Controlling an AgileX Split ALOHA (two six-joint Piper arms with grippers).
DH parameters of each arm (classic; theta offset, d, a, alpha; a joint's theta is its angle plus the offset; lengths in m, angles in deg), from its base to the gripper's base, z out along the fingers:
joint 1: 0 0.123 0 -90
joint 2: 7.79 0 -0.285 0
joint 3: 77.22 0 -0.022 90
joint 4: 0 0.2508 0 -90
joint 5: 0 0 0.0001 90
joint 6: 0 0.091 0 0
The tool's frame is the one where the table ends.
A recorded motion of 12 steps. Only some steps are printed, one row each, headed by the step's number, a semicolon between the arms.
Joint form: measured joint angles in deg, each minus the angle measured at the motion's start. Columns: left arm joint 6, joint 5, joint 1, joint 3, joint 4, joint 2; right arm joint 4, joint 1, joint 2, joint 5, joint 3, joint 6.
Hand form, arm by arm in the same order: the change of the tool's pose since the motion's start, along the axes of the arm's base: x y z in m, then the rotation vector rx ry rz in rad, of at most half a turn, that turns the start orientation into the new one. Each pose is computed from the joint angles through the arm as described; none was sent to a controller.
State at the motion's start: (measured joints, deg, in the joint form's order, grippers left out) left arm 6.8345 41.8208 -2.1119 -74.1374 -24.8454 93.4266; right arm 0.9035 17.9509 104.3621 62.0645 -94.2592 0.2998
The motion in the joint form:
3: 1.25 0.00 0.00 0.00 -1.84 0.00; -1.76 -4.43 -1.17 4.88 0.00 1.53
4: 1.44 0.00 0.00 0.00 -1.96 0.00; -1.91 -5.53 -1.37 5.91 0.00 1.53
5: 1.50 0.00 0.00 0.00 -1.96 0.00; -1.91 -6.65 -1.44 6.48 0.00 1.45
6: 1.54 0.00 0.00 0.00 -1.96 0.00; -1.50 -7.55 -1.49 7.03 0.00 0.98
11: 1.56 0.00 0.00 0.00 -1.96 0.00; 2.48 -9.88 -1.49 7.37 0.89 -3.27
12: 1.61 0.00 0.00 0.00 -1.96 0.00; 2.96 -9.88 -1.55 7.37 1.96 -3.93
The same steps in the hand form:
3: 0.0001 -0.0018 0.0008 -0.0188 -0.0056 -0.0088; -0.0017 -0.0343 0.0052 -0.0378 0.0566 -0.0998
4: 0.0002 -0.0019 0.0009 -0.0190 -0.0066 -0.0108; -0.0022 -0.0422 0.0060 -0.0438 0.0702 -0.1190
5: 0.0002 -0.0019 0.0009 -0.0184 -0.0069 -0.0116; -0.0017 -0.0497 0.0062 -0.0459 0.0790 -0.1373
6: 0.0002 -0.0019 0.0009 -0.0180 -0.0071 -0.0121; -0.0017 -0.0552 0.0062 -0.0433 0.0889 -0.1454
11: 0.0002 -0.0019 0.0009 -0.0178 -0.0073 -0.0124; -0.0019 -0.0648 0.0019 -0.0023 0.1187 -0.1173
12: 0.0002 -0.0019 0.0009 -0.0173 -0.0075 -0.0131; -0.0038 -0.0644 -0.0028 -0.0011 0.1363 -0.1068

